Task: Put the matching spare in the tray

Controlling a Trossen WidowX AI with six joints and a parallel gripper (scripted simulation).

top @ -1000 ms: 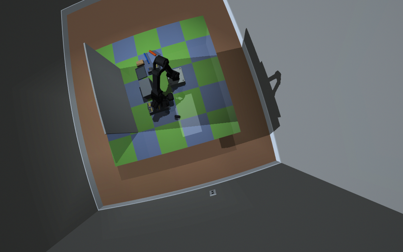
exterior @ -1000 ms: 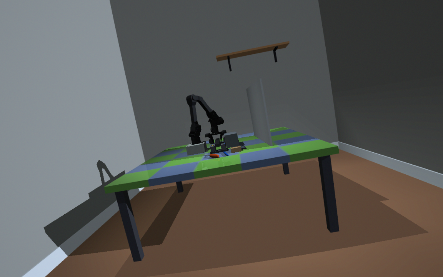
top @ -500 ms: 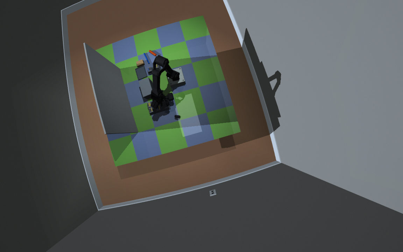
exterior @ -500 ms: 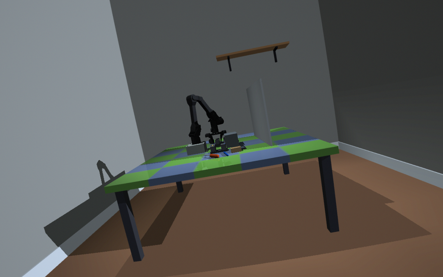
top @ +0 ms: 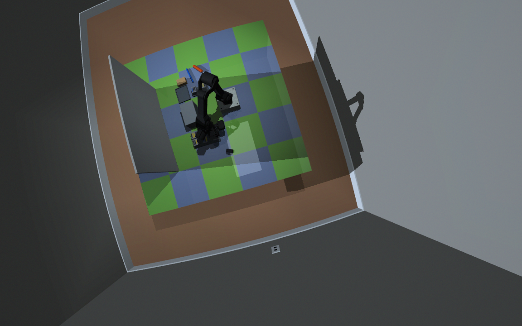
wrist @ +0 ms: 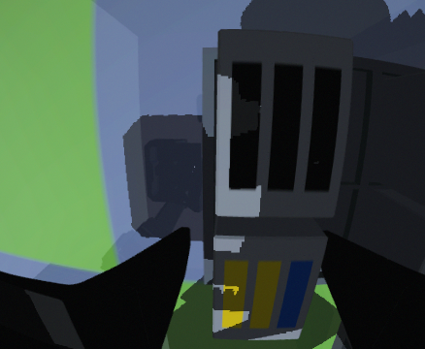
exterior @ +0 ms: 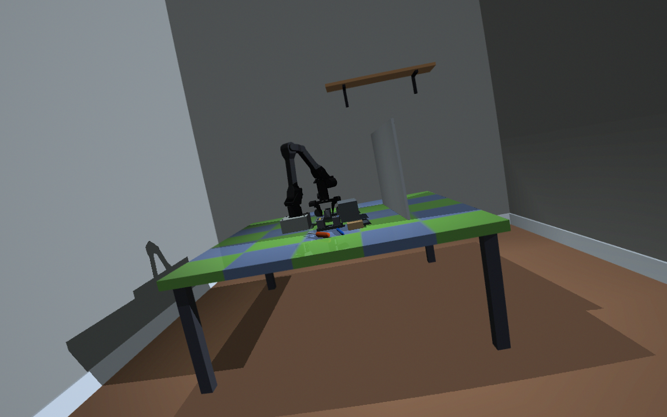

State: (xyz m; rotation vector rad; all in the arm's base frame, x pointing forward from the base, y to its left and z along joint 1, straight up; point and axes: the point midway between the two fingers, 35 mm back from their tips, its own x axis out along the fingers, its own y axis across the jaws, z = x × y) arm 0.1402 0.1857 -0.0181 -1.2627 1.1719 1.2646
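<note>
My gripper tip is 210 mm short of the flat grey tray, 340 mm to the left of it and 10 mm above it. From my gripper tip the other things lie so: dark spare module: 20 mm above; black cylinder: 90 mm behind, 170 mm to the left, 10 mm above; grey mounted unit: 140 mm ahead, 130 mm to the right, 30 mm above.
</note>
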